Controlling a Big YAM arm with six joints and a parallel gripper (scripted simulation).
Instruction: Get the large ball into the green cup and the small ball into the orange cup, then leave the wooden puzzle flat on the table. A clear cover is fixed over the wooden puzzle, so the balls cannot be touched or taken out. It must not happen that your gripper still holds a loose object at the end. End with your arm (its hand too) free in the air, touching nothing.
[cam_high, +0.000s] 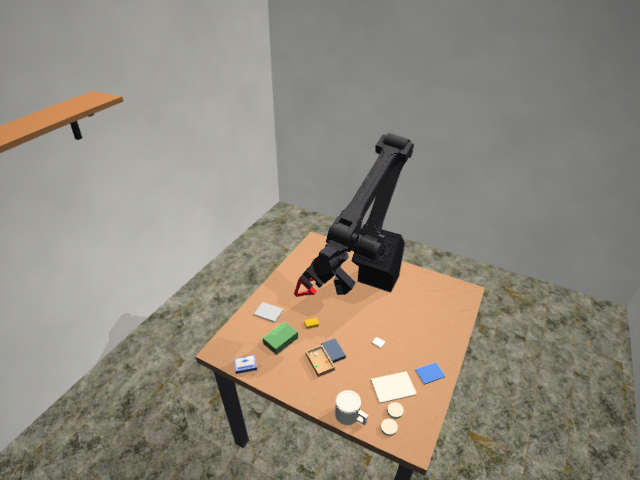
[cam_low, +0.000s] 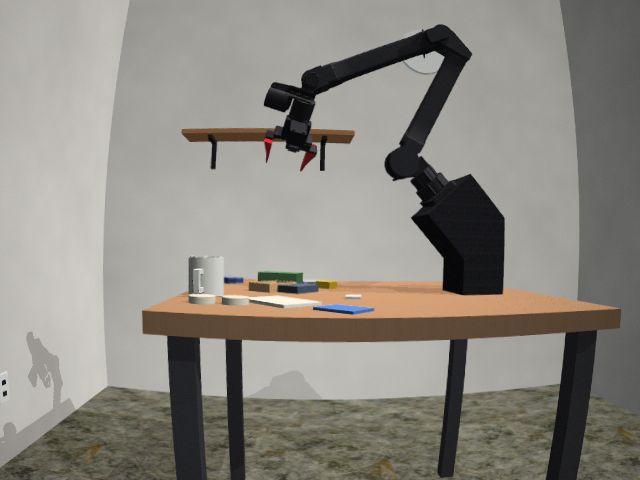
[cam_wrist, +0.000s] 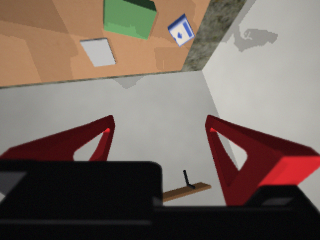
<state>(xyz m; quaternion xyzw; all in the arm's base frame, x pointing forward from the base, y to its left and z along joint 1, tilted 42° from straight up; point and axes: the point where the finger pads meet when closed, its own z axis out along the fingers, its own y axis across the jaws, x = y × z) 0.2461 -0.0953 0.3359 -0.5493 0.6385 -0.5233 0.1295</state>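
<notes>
Right now my hand is 10 mm short of the wooden puzzle, 80 mm to the right of it and 330 mm above it. Also, from my hand: yellow block 120 mm behind, 50 mm to the right, 330 mm below; then dark blue block 50 mm behind, 100 mm to the left, 330 mm below; then green block 10 mm ahead, 100 mm to the right, 320 mm below.
</notes>
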